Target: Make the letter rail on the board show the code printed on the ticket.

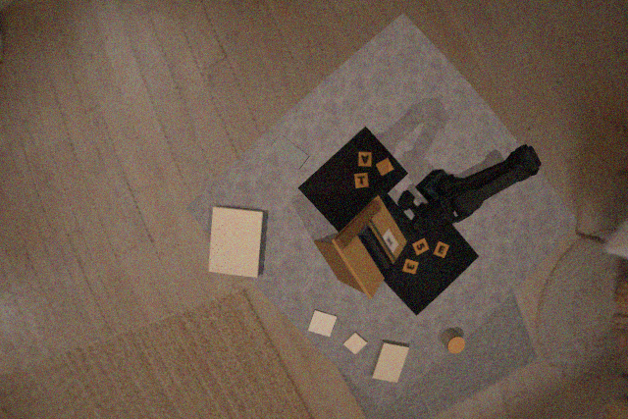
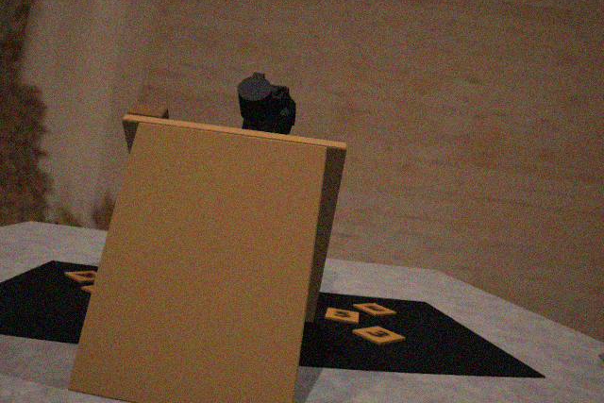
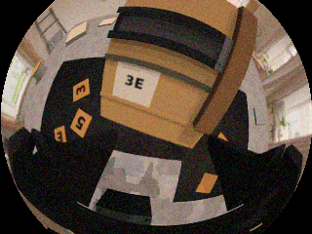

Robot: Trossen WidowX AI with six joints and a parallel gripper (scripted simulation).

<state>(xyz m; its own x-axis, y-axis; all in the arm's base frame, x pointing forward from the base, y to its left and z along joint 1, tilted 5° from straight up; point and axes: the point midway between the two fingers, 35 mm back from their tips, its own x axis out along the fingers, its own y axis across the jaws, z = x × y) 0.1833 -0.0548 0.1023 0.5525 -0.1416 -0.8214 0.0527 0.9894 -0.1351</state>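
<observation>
The tan letter tile e is 2 cm behind my gripper tip, 27 cm to the left of it and 15 cm below it. From my gripper tip the other things lie so: black mat: 1 cm behind, 4 cm to the left, 15 cm below; then grey slab: 8 cm ahead, 50 cm to the right, 15 cm below; then white ticket: 10 cm ahead, 4 cm to the left, 7 cm below.
</observation>
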